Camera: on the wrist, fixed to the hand. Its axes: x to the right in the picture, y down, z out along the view.
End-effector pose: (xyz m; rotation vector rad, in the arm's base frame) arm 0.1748 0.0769 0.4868 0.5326 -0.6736 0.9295
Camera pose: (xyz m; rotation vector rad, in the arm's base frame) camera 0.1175 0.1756 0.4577 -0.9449 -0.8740 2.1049
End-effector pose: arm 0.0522 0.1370 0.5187 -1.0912 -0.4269 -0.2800
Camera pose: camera 0.1132 0.1158 0.4202 -1.5827 1.0253 0.8261
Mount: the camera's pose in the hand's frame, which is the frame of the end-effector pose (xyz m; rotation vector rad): 0.0083 0.0946 -0.0697 -0.6077 0.4392 1.6077
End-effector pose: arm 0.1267 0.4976 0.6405 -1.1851 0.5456 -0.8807
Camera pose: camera 0.1059 0.4630 0.5298 -0.6569 1.8347 0.4964
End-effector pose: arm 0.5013 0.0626 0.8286 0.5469 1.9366 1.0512
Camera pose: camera 0.4369 0.0882 0.9239 -1.4289 -0.8909 -2.3654
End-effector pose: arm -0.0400 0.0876 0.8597 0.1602 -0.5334 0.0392
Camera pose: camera -0.0053 0.1922 0.8182 -0.8896 -0.0960 1.4290
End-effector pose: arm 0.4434 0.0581 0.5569 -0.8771 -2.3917 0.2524
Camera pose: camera 0.5288 0.1346 0.5838 -2.6017 -0.8526 -0.1106
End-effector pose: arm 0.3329 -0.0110 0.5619 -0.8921 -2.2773 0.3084
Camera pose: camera 0.4232 0.0631 0.5776 -2.6192 -0.7768 0.0299
